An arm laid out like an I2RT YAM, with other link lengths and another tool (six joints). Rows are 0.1 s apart.
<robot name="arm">
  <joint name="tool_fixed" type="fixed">
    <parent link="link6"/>
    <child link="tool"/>
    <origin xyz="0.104 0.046 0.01" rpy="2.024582 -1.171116 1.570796"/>
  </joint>
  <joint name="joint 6" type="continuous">
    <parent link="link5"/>
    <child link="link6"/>
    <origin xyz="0.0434 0 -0.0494"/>
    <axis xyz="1 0 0"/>
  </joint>
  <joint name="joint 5" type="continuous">
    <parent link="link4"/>
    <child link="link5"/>
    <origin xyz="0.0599 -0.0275 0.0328"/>
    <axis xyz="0 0 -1"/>
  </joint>
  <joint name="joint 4" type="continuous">
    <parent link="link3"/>
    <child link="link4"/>
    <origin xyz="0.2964 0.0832 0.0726"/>
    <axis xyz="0 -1 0"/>
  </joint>
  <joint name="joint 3" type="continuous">
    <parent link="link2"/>
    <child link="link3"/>
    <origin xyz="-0.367 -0.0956 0"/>
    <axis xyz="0 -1 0"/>
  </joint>
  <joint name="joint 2" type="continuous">
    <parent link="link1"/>
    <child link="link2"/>
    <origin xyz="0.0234 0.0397 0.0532"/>
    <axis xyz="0 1 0"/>
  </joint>
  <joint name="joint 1" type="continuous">
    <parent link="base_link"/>
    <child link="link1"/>
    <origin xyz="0 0 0.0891"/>
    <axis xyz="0 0 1"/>
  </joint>
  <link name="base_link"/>
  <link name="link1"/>
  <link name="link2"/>
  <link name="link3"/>
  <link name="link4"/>
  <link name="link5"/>
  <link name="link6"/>
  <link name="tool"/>
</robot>
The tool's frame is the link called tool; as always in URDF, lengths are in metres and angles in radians. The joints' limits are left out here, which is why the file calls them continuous.
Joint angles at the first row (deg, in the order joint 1, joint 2, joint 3, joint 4, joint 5, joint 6):
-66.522 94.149 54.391 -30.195 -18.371 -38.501
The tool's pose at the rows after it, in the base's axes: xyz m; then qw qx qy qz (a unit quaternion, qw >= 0):
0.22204 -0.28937 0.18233 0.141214 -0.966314 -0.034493 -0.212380
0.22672 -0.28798 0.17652 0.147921 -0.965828 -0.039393 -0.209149
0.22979 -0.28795 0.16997 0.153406 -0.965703 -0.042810 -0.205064
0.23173 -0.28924 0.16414 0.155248 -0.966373 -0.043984 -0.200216
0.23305 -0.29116 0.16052 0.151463 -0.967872 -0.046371 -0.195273
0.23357 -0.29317 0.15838 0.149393 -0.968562 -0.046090 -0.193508
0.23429 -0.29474 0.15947 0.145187 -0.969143 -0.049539 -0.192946
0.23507 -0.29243 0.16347 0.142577 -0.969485 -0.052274 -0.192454
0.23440 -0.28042 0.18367 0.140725 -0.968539 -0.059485 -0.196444
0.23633 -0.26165 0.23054 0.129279 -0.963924 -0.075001 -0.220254
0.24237 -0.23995 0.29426 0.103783 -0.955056 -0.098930 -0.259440
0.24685 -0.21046 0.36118 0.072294 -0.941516 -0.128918 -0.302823
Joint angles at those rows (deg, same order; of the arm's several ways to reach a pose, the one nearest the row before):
-66.193 94.958 54.456 -30.085 -18.371 -38.457
-65.407 95.984 54.456 -29.737 -18.349 -38.435
-64.904 97.099 54.456 -29.299 -18.218 -38.566
-64.555 98.039 54.479 -28.754 -17.781 -38.611
-64.249 98.542 54.501 -28.075 -17.103 -38.786
-64.205 98.914 54.566 -27.638 -16.797 -38.785
-64.139 98.891 54.807 -27.486 -16.644 -39.091
-63.811 98.192 54.850 -27.900 -16.469 -39.069
-63.199 94.914 55.179 -30.939 -16.863 -39.026
-62.281 88.750 57.320 -36.425 -18.895 -38.435
-60.707 82.040 61.822 -42.086 -21.671 -36.970
-58.390 75.723 67.244 -46.851 -24.228 -34.872

